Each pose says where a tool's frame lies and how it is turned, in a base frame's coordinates. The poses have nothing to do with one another.
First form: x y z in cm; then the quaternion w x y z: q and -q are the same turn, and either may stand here.
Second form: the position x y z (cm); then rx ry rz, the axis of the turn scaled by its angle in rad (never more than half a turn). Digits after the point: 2 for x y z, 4 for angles.
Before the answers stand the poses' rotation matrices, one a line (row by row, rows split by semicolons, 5 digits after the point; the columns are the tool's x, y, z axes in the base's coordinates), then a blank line. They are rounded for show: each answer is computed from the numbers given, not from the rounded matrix.
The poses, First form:
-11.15, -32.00, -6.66, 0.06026, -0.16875, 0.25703, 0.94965
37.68, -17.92, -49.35, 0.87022, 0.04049, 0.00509, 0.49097
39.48, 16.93, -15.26, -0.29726, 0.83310, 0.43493, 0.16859
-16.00, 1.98, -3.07, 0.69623, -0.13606, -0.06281, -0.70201
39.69, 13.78, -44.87, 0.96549, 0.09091, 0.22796, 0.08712
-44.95, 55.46, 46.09, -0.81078, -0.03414, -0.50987, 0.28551
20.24, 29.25, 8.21, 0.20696, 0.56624, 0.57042, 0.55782
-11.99, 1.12, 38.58, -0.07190, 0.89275, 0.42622, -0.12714
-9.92, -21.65, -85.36, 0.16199, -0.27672, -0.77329, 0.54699
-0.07, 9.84, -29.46, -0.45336, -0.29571, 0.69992, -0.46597
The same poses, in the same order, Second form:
-0.93578 -0.20120 -0.28953; 0.02770 -0.86061 0.50851; -0.35148 0.46784 0.81092
0.51784 -0.85409 0.04862; 0.85492 0.51462 -0.06547; 0.03090 0.07547 0.99667
0.56483 0.82491 0.02233; 0.62445 -0.44495 0.64194; 0.53948 -0.34864 -0.76643
0.00649 0.99460 0.10357; -0.96042 -0.02265 0.27764; 0.27849 -0.10127 0.95509
0.88089 -0.12678 0.45603; 0.20968 0.96829 -0.13583; -0.42435 0.21527 0.87954
0.31704 0.49778 0.80728; -0.42815 0.83464 -0.34650; -0.84627 -0.23578 0.47774
-0.27308 0.41510 0.86783; 0.87688 -0.26358 0.40200; 0.39561 0.87076 -0.29201
0.60434 0.74273 -0.28830; 0.77930 -0.62633 0.02000; -0.16572 -0.23676 -0.95733
-0.79437 0.25076 -0.55326; 0.60519 0.24845 -0.75632; -0.05220 -0.93562 -0.34912
-0.41404 -0.83645 -0.35905; 0.00856 0.39085 -0.92041; 0.91022 -0.38416 -0.15467

-11.15, -32.00, -6.66, -0.5107, 0.7779, 2.8741
37.68, -17.92, -49.35, 0.0847, 0.0106, 1.0268
39.48, 16.93, -15.26, -2.2145, -1.1561, -0.4481
-16.00, 1.98, -3.07, -0.3035, -0.1401, -1.5661
39.69, 13.78, -44.87, 0.1839, 0.4612, 0.1763
-44.95, 55.46, 46.09, 0.0729, 1.0894, -0.6100
20.24, 29.25, 8.21, 1.5770, 1.5886, 1.5535
-11.99, 1.12, 38.58, -2.6831, -1.2810, 0.3821
-9.92, -21.65, -85.36, -0.7897, -2.2069, 1.5610
-0.07, 9.84, -29.46, 0.7301, -1.7280, 1.1504

